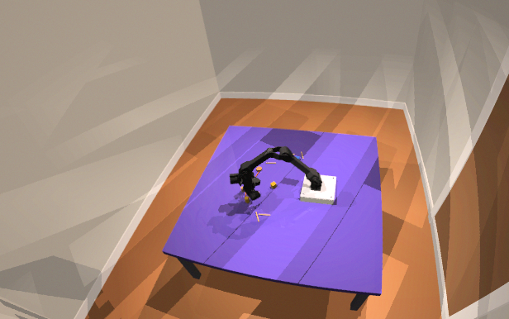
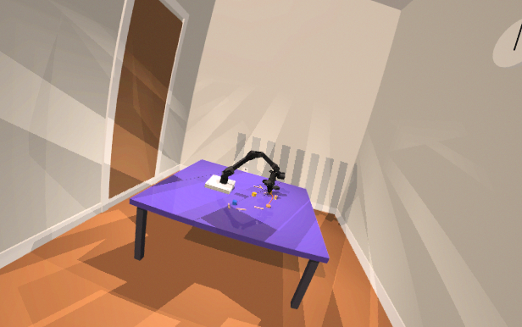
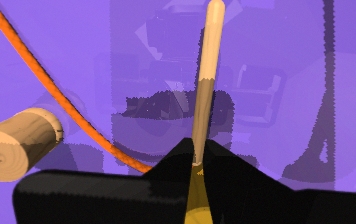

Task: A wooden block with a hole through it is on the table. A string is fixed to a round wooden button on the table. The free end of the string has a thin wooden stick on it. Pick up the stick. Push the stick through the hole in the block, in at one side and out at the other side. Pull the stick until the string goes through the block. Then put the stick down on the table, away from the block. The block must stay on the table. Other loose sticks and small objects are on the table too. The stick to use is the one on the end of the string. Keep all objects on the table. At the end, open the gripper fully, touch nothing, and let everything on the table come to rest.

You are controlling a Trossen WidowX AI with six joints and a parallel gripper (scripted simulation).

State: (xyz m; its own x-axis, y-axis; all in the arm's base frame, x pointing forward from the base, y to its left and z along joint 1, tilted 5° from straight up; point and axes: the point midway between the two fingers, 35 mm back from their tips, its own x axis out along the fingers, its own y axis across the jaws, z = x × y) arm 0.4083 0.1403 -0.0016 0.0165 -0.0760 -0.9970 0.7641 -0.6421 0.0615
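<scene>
The yellow cylinder is 2 cm ahead of my gripper tip and 3 cm to the left of it. From my gripper tip the other things lie so: yellow wooden block 12 cm behind, 13 cm to the right; then tan cylinder 7 cm ahead, 5 cm to the right; then thin wooden stick 1 cm behind, 1 cm to the right.
</scene>
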